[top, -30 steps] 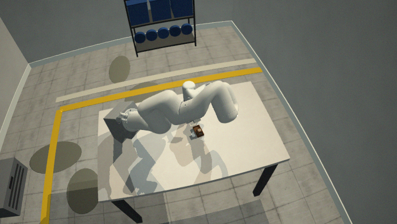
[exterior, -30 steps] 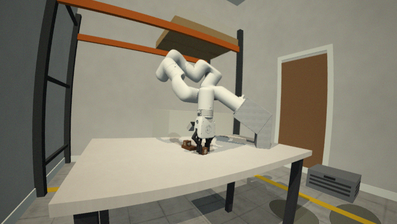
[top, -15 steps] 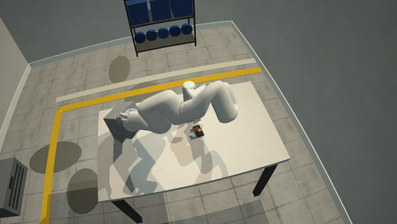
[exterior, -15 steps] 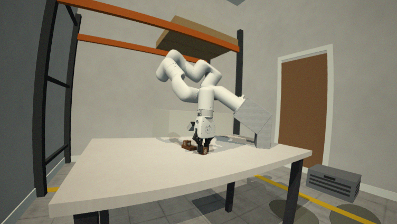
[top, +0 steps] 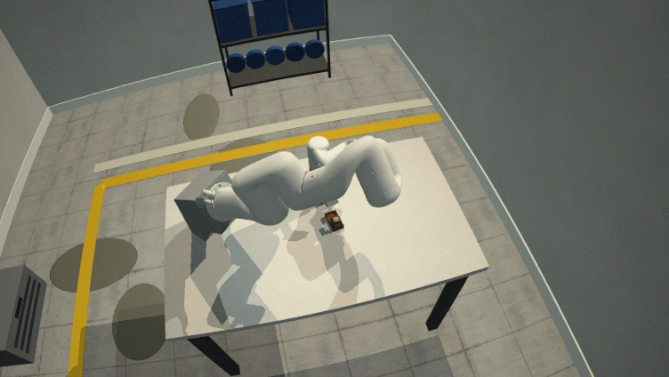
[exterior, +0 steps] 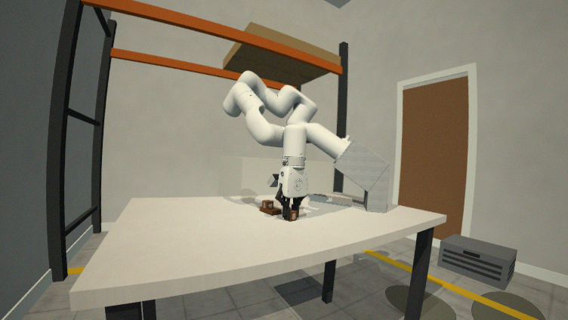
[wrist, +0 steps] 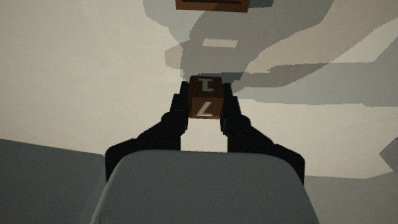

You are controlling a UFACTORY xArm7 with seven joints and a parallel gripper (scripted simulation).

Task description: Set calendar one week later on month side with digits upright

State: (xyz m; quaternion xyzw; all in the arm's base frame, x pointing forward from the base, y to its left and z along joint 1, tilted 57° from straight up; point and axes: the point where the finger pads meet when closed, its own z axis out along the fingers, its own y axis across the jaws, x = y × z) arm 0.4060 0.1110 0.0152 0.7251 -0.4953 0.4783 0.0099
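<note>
Right now the brown wooden tray is 10 mm ahead of my hand, 110 mm to the right of it and 20 mm below it.
</note>
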